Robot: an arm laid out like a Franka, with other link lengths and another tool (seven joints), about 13 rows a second.
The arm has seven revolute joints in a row. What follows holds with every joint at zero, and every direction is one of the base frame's. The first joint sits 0.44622 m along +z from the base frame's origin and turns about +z. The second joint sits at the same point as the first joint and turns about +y. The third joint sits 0.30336 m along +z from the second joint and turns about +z. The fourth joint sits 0.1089 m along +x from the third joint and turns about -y. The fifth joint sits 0.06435 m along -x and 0.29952 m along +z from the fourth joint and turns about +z. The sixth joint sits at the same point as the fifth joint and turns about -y. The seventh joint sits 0.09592 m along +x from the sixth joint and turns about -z. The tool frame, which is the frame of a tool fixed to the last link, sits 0.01 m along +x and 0.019 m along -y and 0.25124 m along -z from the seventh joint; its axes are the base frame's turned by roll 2.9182, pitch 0 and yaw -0.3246 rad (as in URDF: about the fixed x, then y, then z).
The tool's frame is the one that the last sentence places.
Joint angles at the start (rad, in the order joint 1, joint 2, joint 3, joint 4, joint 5, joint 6, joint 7): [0.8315 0.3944 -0.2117 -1.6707 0.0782 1.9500 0.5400]
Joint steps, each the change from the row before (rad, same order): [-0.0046 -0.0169 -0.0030 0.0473 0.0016 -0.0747 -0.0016]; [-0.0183 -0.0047 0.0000 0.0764 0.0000 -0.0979 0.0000]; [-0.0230 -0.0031 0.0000 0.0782 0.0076 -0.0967 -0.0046]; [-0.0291 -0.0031 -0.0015 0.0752 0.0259 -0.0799 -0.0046]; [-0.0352 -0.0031 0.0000 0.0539 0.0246 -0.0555 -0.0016]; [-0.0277 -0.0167 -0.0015 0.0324 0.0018 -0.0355 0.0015]
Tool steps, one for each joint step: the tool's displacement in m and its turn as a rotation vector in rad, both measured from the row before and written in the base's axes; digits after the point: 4 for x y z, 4 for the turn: [-0.0007 -0.0026 0.0218 -0.0011 0.0124 -0.0034]; [0.0032 -0.0070 0.0242 -0.0068 0.0162 -0.0127]; [0.0027 -0.0085 0.0242 0.0003 0.0189 -0.0144]; [0.0039 -0.0075 0.0240 0.0227 0.0160 -0.0241]; [0.0053 -0.0107 0.0178 0.0234 0.0119 -0.0306]; [0.0057 -0.0140 0.0190 0.0107 -0.0092 -0.0261]
